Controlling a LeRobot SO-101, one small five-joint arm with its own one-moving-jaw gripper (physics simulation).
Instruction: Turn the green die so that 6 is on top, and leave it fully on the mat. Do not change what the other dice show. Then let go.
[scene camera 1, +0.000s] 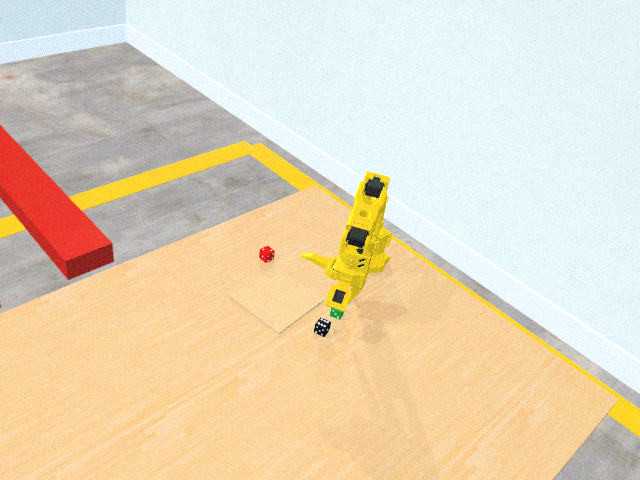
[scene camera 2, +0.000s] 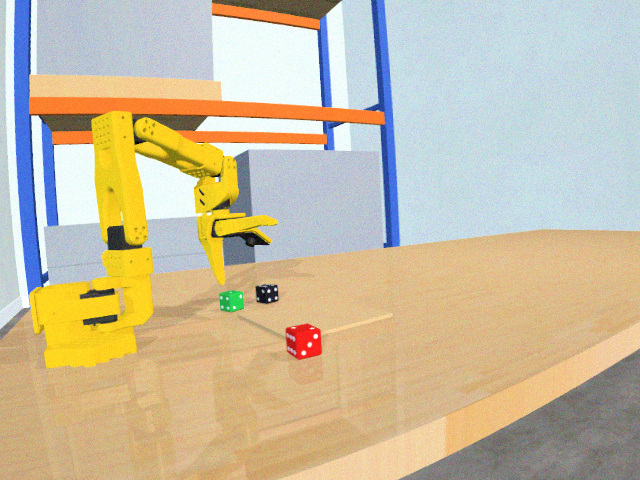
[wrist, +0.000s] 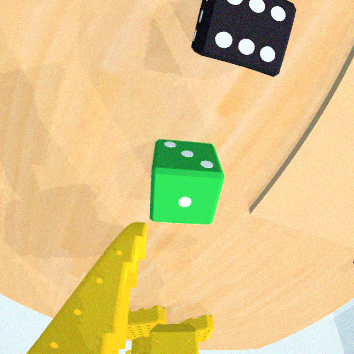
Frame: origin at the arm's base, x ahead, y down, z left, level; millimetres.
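Seen in the pictures: end effector, tool point: (scene camera 2: 222, 281) (wrist: 145, 236); arm's base, origin of the base link: (scene camera 2: 111, 346) (wrist: 173, 318).
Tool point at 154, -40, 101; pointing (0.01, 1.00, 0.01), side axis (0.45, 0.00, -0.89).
Offsets run from my tool point to a thing's middle, as dx, dy, dz.
The green die {+8, +27, -10} (scene camera 1: 336, 313) (scene camera 2: 231, 301) (wrist: 186, 187) rests on the table just outside the mat {+80, +38, -117} (scene camera 1: 276, 305) (scene camera 2: 338, 318) (wrist: 320, 175), near one corner. Its top shows 1 in the wrist view; 3 is on the side facing away from the arm's base. The arm's wrist partly hides it in scene camera 1. My gripper (scene camera 1: 321, 281) (scene camera 2: 249, 253) is wide open and empty. The fixed jaw points down, its tip a little above the die and off its near left corner in the wrist view. The moving jaw is swung out of the wrist view.
The black die {+67, +27, +6} (scene camera 1: 322, 327) (scene camera 2: 266, 293) (wrist: 243, 35) shows 6 on top and sits on the table close to the green die, farther from the base. The red die {+15, +27, -231} (scene camera 1: 266, 254) (scene camera 2: 303, 341) stands on the table on another side of the mat.
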